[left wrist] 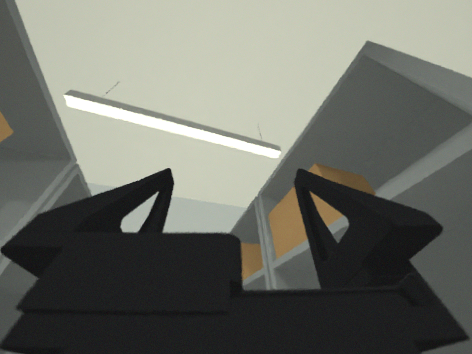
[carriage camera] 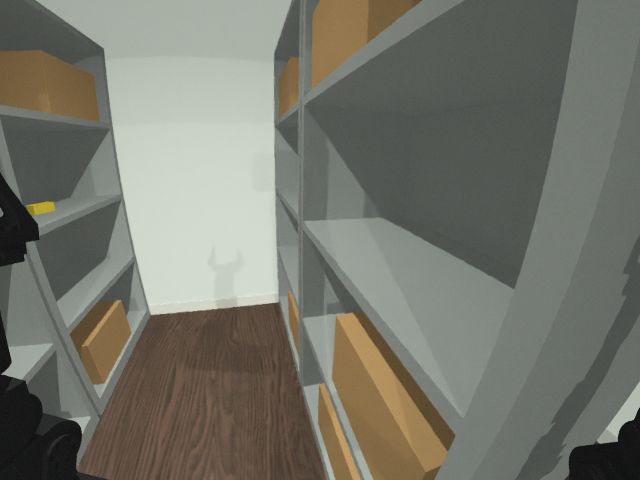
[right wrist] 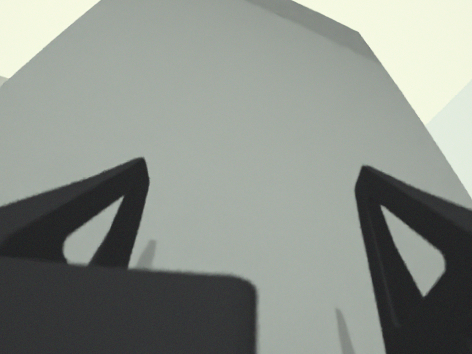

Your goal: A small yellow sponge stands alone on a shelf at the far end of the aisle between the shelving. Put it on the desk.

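Frame: origin at the left arm's base, x ahead, y left, z up, level; centimetres.
Where they show: left gripper, fingertip midpoint: (left wrist: 234,175); right gripper, fingertip midpoint: (right wrist: 251,173).
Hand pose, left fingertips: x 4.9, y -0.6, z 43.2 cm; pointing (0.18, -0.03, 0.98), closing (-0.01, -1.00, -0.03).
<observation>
Things, the pixels of their top centre, and the offset from my left fingertips. Level surfaces: height alone.
- small yellow sponge, top centre: (carriage camera: 39,203) dz -24.3, dx +88.5, dy +115.2 cm
- middle shelf, surface height: dz -28.8 cm
- aisle floor, surface height: dz -127.9 cm
- brown box, top centre: (carriage camera: 81,321) dz -93.2, dx +85.6, dy +109.0 cm
The small yellow sponge (carriage camera: 41,208) lies on a middle shelf (carriage camera: 85,207) of the left shelving, toward the far end of the aisle, in the carriage view. A black part of my left arm stands right beside it in that view, nearer to the camera. My left gripper (left wrist: 234,175) is open and empty, tilted up toward the ceiling. My right gripper (right wrist: 251,173) is open and empty, in front of the grey end panel (right wrist: 250,110) of the right shelving. The desk does not show in these views.
Grey shelving with brown boxes stands on both sides of the aisle floor (carriage camera: 217,392). The right shelving's near post (carriage camera: 522,310) is close on the right. A white wall (carriage camera: 191,180) closes the far end. A brown box (carriage camera: 105,338) sits low on the left.
</observation>
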